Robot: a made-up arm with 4 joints.
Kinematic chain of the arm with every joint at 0, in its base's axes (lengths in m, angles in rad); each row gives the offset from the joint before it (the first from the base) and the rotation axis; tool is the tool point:
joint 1: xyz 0 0 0.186 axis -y
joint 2: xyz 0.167 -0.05 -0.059 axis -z
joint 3: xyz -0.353 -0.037 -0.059 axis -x
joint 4: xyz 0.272 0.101 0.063 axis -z
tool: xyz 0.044 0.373 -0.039
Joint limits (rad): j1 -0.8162..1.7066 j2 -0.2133..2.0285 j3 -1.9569..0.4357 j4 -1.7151..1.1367
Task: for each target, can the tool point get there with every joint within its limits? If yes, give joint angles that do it. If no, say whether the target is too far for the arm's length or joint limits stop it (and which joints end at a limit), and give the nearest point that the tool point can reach.
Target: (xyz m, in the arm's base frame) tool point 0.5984 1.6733 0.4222
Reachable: no: too far | nearest point 0.3038 0.4142 0.3059 | short by 1.298 m
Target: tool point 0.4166 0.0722 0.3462
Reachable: yes | joints -0.1979 0.7813 -0.8668 0.2761
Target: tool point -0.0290 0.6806 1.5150
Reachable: no: too far | nearest point 0.0519 0.2064 0.7703 | short by 0.887 m
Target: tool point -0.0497 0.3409 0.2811
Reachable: yes | joints 0.3443 0.6173 -0.6586 -1.0142
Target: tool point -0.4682 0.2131 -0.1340
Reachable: no: joint limits stop it (at a limit: joint 2, joint 3) | nearest point -0.2856 0.1693 -0.0092 | short by 0.225 m
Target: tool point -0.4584 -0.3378 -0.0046
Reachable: no: joint limits stop it (at a limit: joint 1) | nearest point -0.2892 -0.2621 0.0965 | short by 0.211 m
